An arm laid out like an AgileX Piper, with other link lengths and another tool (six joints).
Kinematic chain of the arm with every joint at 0, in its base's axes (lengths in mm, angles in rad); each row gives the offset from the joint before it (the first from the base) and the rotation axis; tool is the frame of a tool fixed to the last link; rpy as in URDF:
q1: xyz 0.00 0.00 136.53 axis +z
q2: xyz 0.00 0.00 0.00 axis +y
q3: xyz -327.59 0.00 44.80 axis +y
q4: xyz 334.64 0.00 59.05 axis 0.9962 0 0.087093
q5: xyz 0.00 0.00 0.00 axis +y
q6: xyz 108.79 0.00 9.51 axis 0.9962 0 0.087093
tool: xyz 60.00 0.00 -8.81 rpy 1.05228 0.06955 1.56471
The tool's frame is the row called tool.
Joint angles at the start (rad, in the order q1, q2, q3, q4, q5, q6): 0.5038 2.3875 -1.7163 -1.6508 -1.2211 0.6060
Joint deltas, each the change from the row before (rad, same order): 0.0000 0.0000 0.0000 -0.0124 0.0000 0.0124; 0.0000 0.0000 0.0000 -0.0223 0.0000 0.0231; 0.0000 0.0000 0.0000 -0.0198 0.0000 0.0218; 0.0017 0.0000 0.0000 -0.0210 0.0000 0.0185
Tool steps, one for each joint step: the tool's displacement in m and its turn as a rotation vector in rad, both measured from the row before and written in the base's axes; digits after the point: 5 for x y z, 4 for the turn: -0.00094 -0.00079 -0.00165 -0.0120 0.0066 0.0037; -0.00166 -0.00149 -0.00296 -0.0220 0.0125 0.0061; -0.00145 -0.00139 -0.00262 -0.0200 0.0122 0.0047; -0.00217 -0.00073 -0.00274 -0.0202 0.0085 0.0077
